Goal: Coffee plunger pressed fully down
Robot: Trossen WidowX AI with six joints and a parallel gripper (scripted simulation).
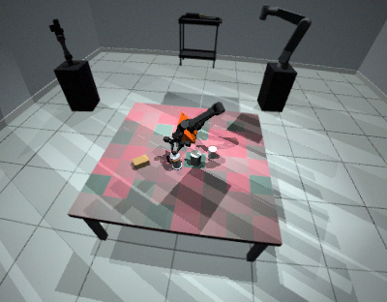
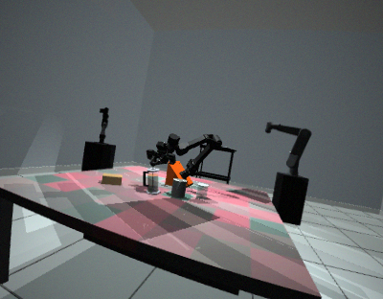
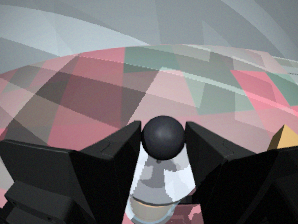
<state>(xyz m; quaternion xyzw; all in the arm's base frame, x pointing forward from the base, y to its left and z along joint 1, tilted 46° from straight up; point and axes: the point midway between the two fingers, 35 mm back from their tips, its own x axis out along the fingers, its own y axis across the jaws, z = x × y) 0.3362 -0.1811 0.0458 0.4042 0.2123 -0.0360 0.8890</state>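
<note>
Right now the coffee press is 8 cm below my gripper tip, 2 cm behind it and 1 cm to the right of it.
</note>
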